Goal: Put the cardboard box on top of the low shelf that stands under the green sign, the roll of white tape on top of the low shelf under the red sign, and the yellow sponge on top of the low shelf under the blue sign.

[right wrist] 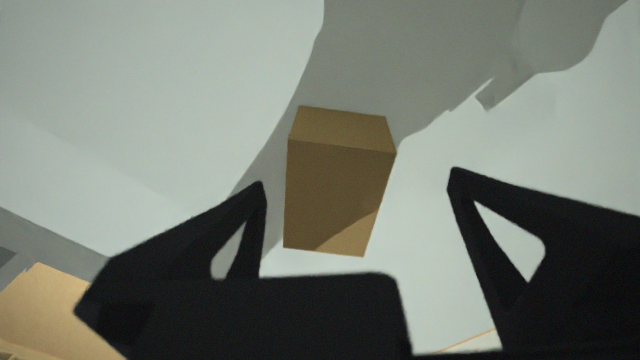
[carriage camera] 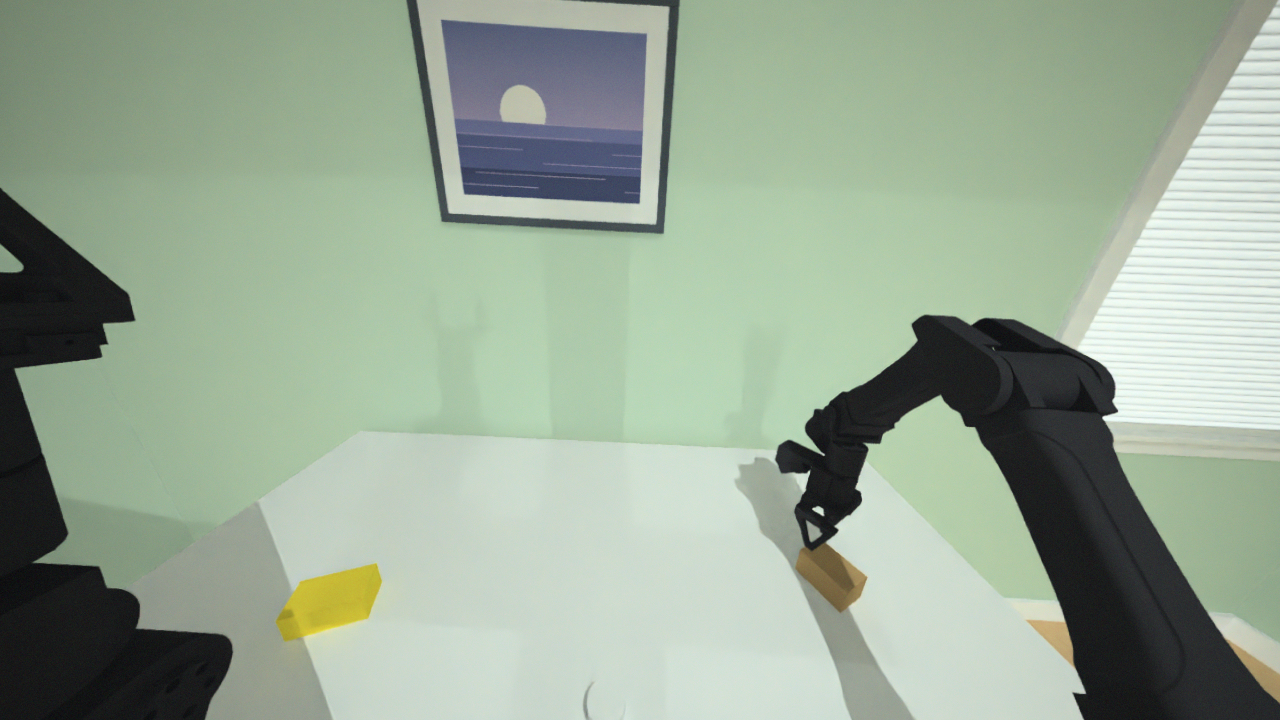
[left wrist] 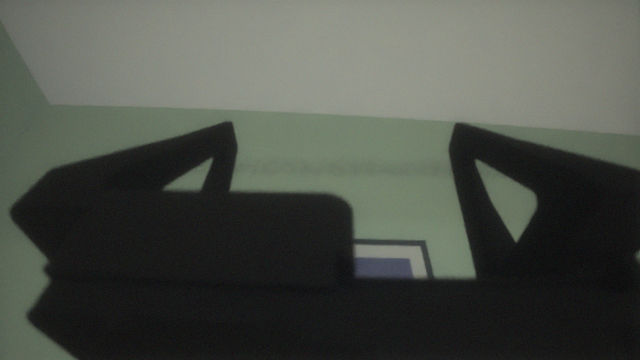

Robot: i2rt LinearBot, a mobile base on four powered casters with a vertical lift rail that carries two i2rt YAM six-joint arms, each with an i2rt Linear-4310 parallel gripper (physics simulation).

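Frame: origin at the left arm's base, x ahead, y left, z up, level; centimetres.
Seen in the pictures: left gripper, between the fingertips: [left wrist: 342, 134]; right gripper, between the fingertips: [right wrist: 355, 184] [carriage camera: 819, 536].
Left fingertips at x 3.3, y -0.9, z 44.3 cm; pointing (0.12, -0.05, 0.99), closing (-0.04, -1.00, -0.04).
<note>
Pixels of each thing's middle, then the offset from my left fingertips to it. "spot": a spot on its surface instead. Level surfaces: height alone.
- brown cardboard box, middle of its body: [right wrist: 332, 184] [carriage camera: 829, 572] dy -67.5, dx +33.8, dz -60.4 cm
- yellow sponge, middle of its body: [carriage camera: 334, 599] dy +16.4, dx +22.3, dz -60.6 cm
- white round thing, middle of its body: [carriage camera: 606, 705] dy -28.9, dx +12.8, dz -61.7 cm
- white table, height of its surface: dz -62.9 cm
- window with blinds, a spot on its surface: [carriage camera: 1199, 340] spot: dy -179.1, dx +84.6, dz -23.8 cm
The brown cardboard box [carriage camera: 830, 577] [right wrist: 337, 192] lies on the white table at the right in the carriage view. My right gripper [carriage camera: 814, 540] [right wrist: 355, 184] is open and empty, pointing down above the box's far end; in the right wrist view the box shows between the fingertips, nearer the left finger. The yellow sponge [carriage camera: 331, 601] lies on the table at the left. A white round thing [carriage camera: 605, 700], apparently the tape roll, is at the bottom edge. My left gripper [left wrist: 342, 134] is open and empty, raised toward the wall and ceiling. The signs and low shelves do not show.
The white table [carriage camera: 572, 528] reaches back to a green wall with a framed sea picture [carriage camera: 653, 214]. A window with blinds [carriage camera: 1199, 340] is at the right. My left arm fills the left edge. Wooden floor shows beyond the table's right side.
</note>
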